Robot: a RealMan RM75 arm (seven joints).
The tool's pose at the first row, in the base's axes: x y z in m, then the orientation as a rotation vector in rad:
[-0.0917 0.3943 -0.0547 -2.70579 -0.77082 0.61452]
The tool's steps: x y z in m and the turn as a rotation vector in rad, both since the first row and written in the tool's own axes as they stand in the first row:
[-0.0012 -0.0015 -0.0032 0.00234 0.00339 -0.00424]
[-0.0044 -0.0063 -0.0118 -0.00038 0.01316 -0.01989]
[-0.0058 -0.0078 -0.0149 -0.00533 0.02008 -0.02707]
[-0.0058 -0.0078 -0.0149 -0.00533 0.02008 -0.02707]
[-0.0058 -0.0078 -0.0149 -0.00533 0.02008 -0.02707]
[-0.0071 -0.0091 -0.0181 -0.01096 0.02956 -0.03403]
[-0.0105 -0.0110 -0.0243 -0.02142 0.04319 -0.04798]
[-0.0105 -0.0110 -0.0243 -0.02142 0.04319 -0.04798]
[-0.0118 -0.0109 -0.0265 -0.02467 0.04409 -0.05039]
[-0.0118 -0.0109 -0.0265 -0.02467 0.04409 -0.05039]
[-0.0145 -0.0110 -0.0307 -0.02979 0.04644 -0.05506]
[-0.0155 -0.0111 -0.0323 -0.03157 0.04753 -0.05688]
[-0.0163 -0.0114 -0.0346 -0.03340 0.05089 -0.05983]
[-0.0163 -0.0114 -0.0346 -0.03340 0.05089 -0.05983]
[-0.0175 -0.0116 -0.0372 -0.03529 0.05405 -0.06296]
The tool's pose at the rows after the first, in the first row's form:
[-0.0918 0.3945 -0.0510 -2.70169 -0.77432 0.60934]
[-0.0924 0.3955 -0.0407 -2.69644 -0.79365 0.59153]
[-0.0927 0.3956 -0.0370 -2.69751 -0.80378 0.57909]
[-0.0927 0.3956 -0.0370 -2.69751 -0.80378 0.57909]
[-0.0927 0.3956 -0.0370 -2.69751 -0.80378 0.57909]
[-0.0928 0.3955 -0.0333 -2.69946 -0.81331 0.56293]
[-0.0934 0.3944 -0.0261 -2.70191 -0.83331 0.53817]
[-0.0934 0.3944 -0.0261 -2.70191 -0.83331 0.53817]
[-0.0933 0.3933 -0.0238 -2.70347 -0.83790 0.53556]
[-0.0933 0.3933 -0.0238 -2.70347 -0.83790 0.53556]
[-0.0935 0.3914 -0.0192 -2.70549 -0.84601 0.52992]
[-0.0935 0.3907 -0.0174 -2.70608 -0.84901 0.52754]
[-0.0932 0.3902 -0.0150 -2.70622 -0.85291 0.52169]
[-0.0932 0.3902 -0.0150 -2.70622 -0.85291 0.52169]
[-0.0930 0.3894 -0.0123 -2.70628 -0.85711 0.51607]

